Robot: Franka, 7 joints.
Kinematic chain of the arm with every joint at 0, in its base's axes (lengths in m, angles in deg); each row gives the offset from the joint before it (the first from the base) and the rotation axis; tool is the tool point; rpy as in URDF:
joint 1: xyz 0 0 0.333 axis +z
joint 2: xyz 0 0 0 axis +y
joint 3: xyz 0 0 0.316 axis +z
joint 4: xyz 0.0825 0 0 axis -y
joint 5: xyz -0.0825 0 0.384 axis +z
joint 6: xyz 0 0 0 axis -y
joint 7: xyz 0.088 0 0 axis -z
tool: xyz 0 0 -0.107 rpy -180 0 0
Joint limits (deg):
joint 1: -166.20..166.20
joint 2: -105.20..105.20
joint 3: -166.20..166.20
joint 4: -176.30..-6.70
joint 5: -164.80..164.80
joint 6: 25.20..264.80
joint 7: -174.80..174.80
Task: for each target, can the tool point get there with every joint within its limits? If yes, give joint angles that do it. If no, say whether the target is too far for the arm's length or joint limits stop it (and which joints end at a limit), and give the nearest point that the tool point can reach.
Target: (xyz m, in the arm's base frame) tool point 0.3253 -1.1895 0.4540
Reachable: no: too far | nearest point 0.2252 -0.8236 0.4168 | short by 0.381 m
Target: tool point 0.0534 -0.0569 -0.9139
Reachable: no: too far | nearest point 0.1263 -0.1345 -0.3515 | short by 0.572 m
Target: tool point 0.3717 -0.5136 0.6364
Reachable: yes | joints -114.96 11.35 70.28 -94.37 -89.06 122.92 -126.17
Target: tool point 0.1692 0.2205 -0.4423
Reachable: no: joint limits stop it (at a limit: joint 2) | nearest point 0.1696 0.2211 -0.3607 | short by 0.082 m
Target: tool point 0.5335 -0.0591 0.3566
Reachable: yes | joints 16.72 8.53 -14.12 -134.90 49.84 194.32 116.06
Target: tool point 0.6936 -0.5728 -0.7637
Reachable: no: too far | nearest point 0.4440 -0.3667 -0.2730 | short by 0.588 m
